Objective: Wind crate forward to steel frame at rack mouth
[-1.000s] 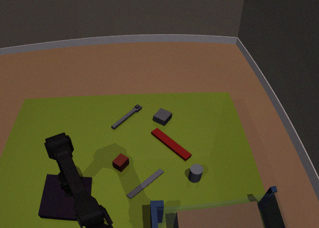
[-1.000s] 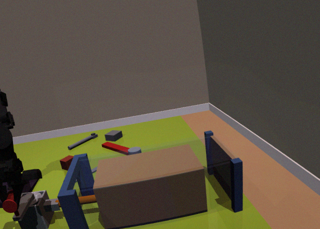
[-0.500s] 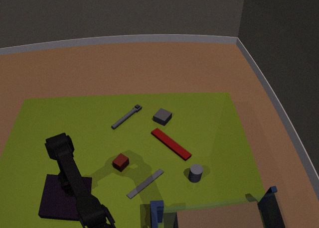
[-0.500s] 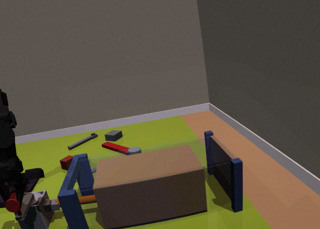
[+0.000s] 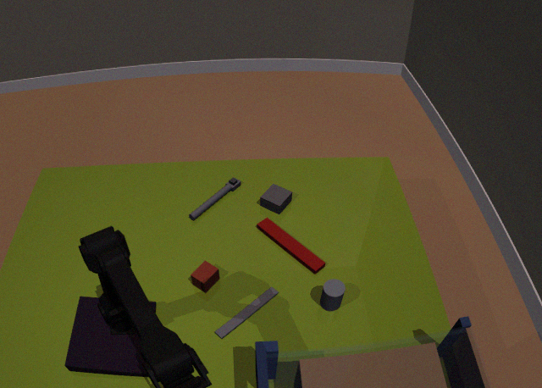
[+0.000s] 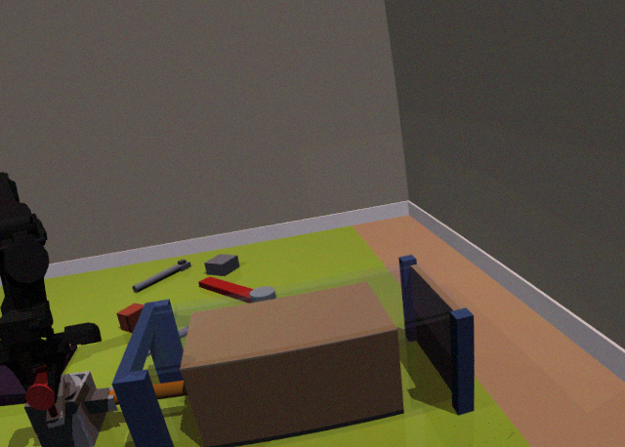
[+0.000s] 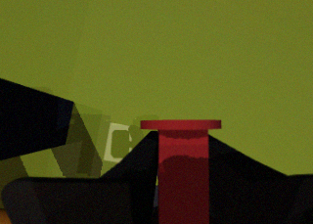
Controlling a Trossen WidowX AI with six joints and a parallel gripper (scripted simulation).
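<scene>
Right now the winch handle is 60 mm to the left of my gripper tip, 30 mm below it and 10 mm behind it. The rest, counted from my gripper tip: red crank grip 20 mm to the left; then blue steel frame 140 mm ahead, 90 mm to the left, 20 mm below; then grey winch 110 mm to the left, 100 mm below, 40 mm behind.
</scene>
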